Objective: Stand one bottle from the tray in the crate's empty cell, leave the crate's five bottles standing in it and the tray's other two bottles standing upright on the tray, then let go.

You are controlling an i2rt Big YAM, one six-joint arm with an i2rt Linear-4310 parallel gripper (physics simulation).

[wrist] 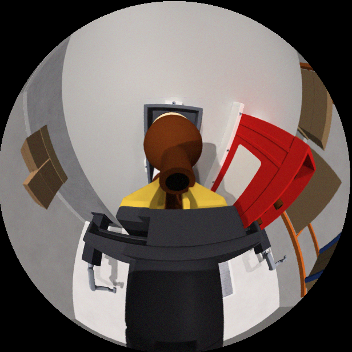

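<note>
My gripper (173, 177) is shut on the neck of a brown bottle, with a yellow finger at each side. The bottle (173, 139) has its round body over the far part of the dark grey tray (147, 118) and its dark mouth towards the camera. I cannot tell whether its base touches the tray. Brown parts of another bottle (173, 202) show behind the held neck and between the fingers; the rest is hidden. The red crate (272, 142) stands to the right, with small brown bottle tops at its near right part. Its empty cell cannot be made out.
A white strip (228, 146) with screws runs along the crate's left side, between crate and tray. Cardboard boxes (45, 167) (316, 107) lie beyond the table at left and right. An orange rack frame (298, 250) stands at the lower right.
</note>
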